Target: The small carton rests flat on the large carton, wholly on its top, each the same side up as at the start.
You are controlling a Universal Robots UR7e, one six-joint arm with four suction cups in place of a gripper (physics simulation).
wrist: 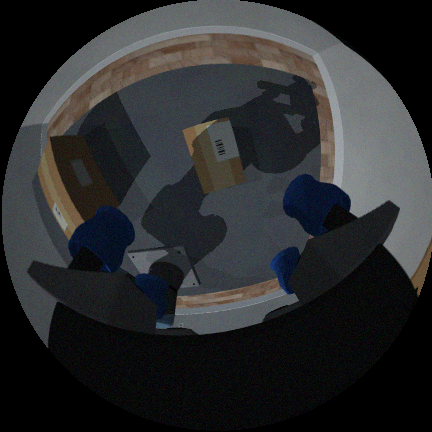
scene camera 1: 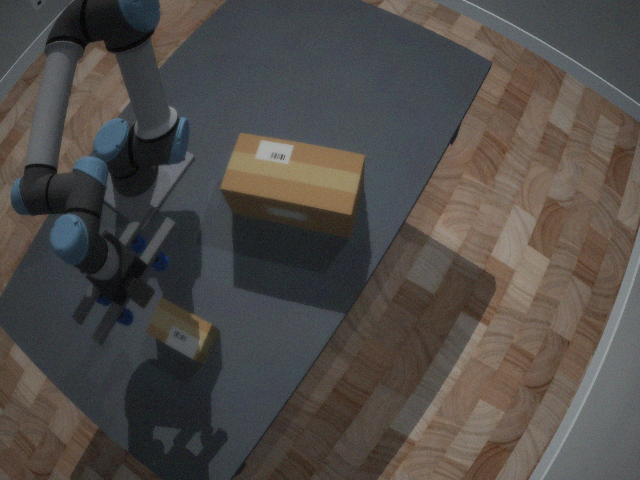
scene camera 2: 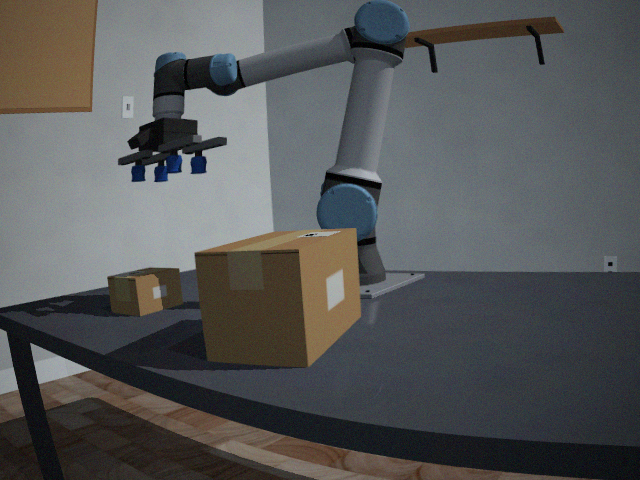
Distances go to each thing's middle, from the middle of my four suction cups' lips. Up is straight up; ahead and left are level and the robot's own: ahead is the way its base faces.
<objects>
My suction cup is now 250 mm above the small carton [scene camera 2: 141, 292], 70 mm short of it and 20 mm to the left of it. Round my suction cup: large carton [scene camera 2: 283, 298] (420 mm to the left, 210 mm below, 80 mm ahead).
</objects>
